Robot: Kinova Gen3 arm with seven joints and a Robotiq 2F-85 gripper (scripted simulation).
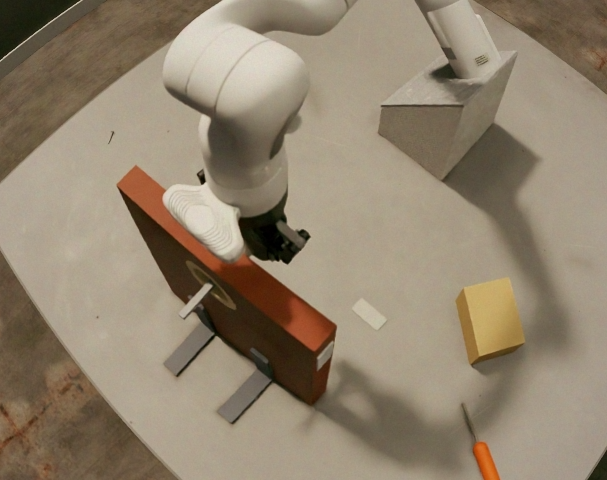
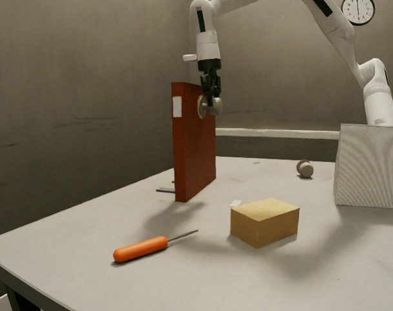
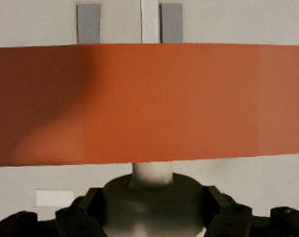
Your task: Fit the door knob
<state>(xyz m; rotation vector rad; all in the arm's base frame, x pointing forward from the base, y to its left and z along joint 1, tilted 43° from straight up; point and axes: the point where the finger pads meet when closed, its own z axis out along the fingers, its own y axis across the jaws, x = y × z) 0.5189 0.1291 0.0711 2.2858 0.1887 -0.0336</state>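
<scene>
Right now my hand is 40 mm short of the door knob and 10 mm above it. The rest, counted from my hand: tan box: 260 mm to the left, 260 mm below, 250 mm behind; then orange screwdriver: 420 mm to the left, 280 mm below, 90 mm behind; then white slip: 290 mm below, 120 mm behind, 100 mm to the left.
</scene>
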